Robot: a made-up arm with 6 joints. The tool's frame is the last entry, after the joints.
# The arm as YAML. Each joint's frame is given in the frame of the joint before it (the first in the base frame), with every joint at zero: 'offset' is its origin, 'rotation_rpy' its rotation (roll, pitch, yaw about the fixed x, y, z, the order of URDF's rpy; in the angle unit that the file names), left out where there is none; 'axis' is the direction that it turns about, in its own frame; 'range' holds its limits. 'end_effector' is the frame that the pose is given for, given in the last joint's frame.
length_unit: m
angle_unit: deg
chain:
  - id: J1
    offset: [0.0, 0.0, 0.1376]
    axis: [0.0, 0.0, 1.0]
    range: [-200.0, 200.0]
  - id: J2
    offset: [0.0, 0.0, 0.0]
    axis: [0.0, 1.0, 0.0]
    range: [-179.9, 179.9]
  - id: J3
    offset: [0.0, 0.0, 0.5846]
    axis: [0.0, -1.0, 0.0]
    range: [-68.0, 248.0]
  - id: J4
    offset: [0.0, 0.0, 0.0]
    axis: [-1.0, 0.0, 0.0]
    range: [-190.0, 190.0]
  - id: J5
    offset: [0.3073, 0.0, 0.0]
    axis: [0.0, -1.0, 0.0]
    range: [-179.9, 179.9]
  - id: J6
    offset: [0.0, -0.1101, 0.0]
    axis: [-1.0, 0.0, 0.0]
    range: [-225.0, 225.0]
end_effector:
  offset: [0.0, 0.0, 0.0]
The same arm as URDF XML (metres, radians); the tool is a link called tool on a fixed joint. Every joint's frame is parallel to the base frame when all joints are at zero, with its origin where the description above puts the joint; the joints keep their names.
<robot name="arm">
  <link name="base"/>
  <link name="link1"/>
  <link name="link2"/>
  <link name="link3"/>
  <link name="link4"/>
  <link name="link5"/>
  <link name="link6"/>
  <link name="tool"/>
  <joint name="J1" type="revolute">
    <parent link="base"/>
    <child link="link1"/>
    <origin xyz="0.0000 0.0000 0.1376" rpy="0.0000 0.0000 0.0000"/>
    <axis xyz="0 0 1"/>
    <limit lower="-3.4907" upper="3.4907"/>
  </joint>
  <joint name="J2" type="revolute">
    <parent link="link1"/>
    <child link="link2"/>
    <origin xyz="0.0000 0.0000 0.0000" rpy="0.0000 0.0000 0.0000"/>
    <axis xyz="0 1 0"/>
    <limit lower="-3.1398" upper="3.1398"/>
  </joint>
  <joint name="J3" type="revolute">
    <parent link="link2"/>
    <child link="link3"/>
    <origin xyz="0.0000 0.0000 0.5846" rpy="0.0000 0.0000 0.0000"/>
    <axis xyz="0 -1 0"/>
    <limit lower="-1.1868" upper="4.3284"/>
  </joint>
  <joint name="J4" type="revolute">
    <parent link="link3"/>
    <child link="link4"/>
    <origin xyz="0.0000 0.0000 0.0000" rpy="0.0000 0.0000 0.0000"/>
    <axis xyz="-1 0 0"/>
    <limit lower="-3.3161" upper="3.3161"/>
  </joint>
  <joint name="J5" type="revolute">
    <parent link="link4"/>
    <child link="link5"/>
    <origin xyz="0.3073 0.0000 0.0000" rpy="0.0000 0.0000 0.0000"/>
    <axis xyz="0 -1 0"/>
    <limit lower="-3.1398" upper="3.1398"/>
  </joint>
  <joint name="J6" type="revolute">
    <parent link="link5"/>
    <child link="link6"/>
    <origin xyz="0.0000 -0.1101 0.0000" rpy="0.0000 0.0000 0.0000"/>
    <axis xyz="-1 0 0"/>
    <limit lower="-3.9270" upper="3.9270"/>
  </joint>
  <joint name="tool_fixed" type="fixed">
    <parent link="link6"/>
    <child link="tool"/>
    <origin xyz="0.0000 0.0000 0.0000" rpy="0.0000 0.0000 0.0000"/>
  </joint>
</robot>

